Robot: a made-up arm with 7 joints.
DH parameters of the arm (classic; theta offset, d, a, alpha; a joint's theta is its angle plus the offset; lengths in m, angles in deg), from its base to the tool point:
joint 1: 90 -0.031 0.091 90
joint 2: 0 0.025 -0.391 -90
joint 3: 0 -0.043 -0.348 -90
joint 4: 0 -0.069 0.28 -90
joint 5: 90 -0.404 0.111 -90
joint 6: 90 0.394 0.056 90
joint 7: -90 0.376 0.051 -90
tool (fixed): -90 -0.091 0 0
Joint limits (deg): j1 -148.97..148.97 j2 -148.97..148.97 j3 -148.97..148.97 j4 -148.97..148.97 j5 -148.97..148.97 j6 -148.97..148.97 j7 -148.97..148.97
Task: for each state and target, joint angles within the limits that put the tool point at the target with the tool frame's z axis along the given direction. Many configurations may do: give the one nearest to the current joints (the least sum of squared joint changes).
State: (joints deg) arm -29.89 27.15 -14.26 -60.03 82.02 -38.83 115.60
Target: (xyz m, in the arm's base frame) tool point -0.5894 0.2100 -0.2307 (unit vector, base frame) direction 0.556 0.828 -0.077
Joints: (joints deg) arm -58.99 3.83 -63.26 -72.24 74.44 -65.88 99.28
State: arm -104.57 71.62 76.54 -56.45 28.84 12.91 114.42
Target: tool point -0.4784 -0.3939 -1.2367 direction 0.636 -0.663 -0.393
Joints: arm -126.88 102.98 32.35 -36.91 32.36 49.71 116.71
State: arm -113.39 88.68 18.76 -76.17 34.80 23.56 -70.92
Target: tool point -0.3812 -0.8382 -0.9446 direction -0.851 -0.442 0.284
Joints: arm -74.81 40.90 30.32 -80.61 32.83 34.48 -34.25
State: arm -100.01 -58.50 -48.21 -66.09 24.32 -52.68 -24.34
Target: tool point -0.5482 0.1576 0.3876 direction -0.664 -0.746 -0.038
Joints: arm -96.44 -41.27 -10.85 -76.60 36.99 -81.50 -9.51
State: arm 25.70 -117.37 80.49 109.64 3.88 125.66 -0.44
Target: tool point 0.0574 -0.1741 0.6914 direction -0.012 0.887 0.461
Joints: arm 44.71 -125.89 86.65 148.97 7.47 125.90 -19.91
